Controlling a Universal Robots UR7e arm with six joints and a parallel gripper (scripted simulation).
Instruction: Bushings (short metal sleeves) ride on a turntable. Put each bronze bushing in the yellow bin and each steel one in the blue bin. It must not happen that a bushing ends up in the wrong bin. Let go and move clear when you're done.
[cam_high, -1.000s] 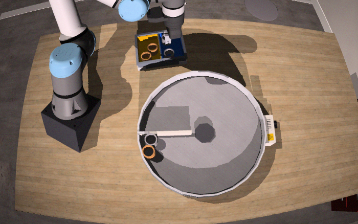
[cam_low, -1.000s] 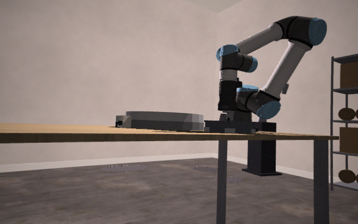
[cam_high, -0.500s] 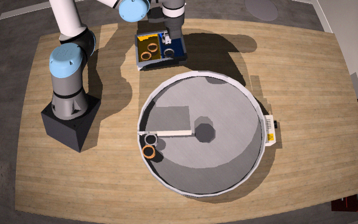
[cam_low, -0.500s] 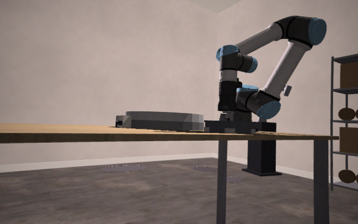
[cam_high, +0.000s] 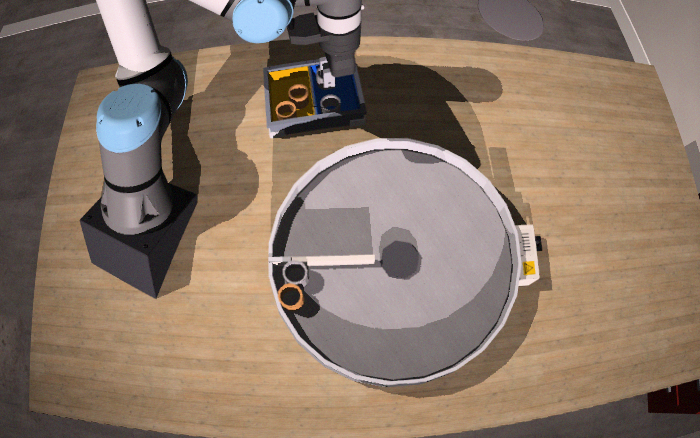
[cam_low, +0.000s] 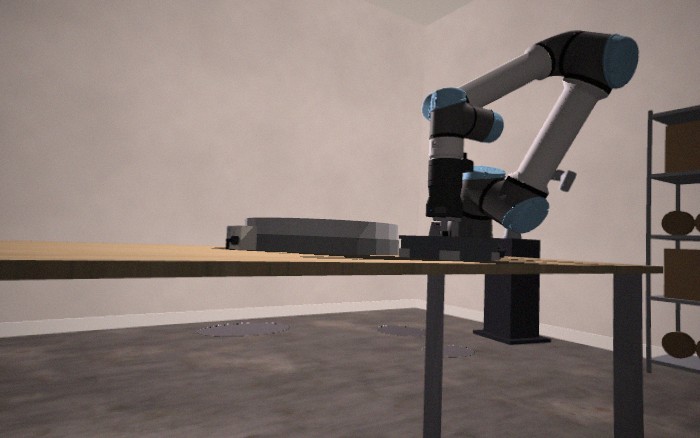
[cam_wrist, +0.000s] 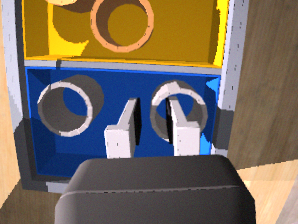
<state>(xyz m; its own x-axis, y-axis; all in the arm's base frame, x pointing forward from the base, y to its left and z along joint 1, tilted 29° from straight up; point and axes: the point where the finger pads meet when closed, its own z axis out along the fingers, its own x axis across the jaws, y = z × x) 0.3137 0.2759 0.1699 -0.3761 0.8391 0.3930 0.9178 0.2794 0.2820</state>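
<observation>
Now: the bin 30 mm behind my hand, 30 mm to the right of it and 20 mm below it. Round my hand: turntable 170 mm ahead, 350 mm to the right, 10 mm above.
</observation>
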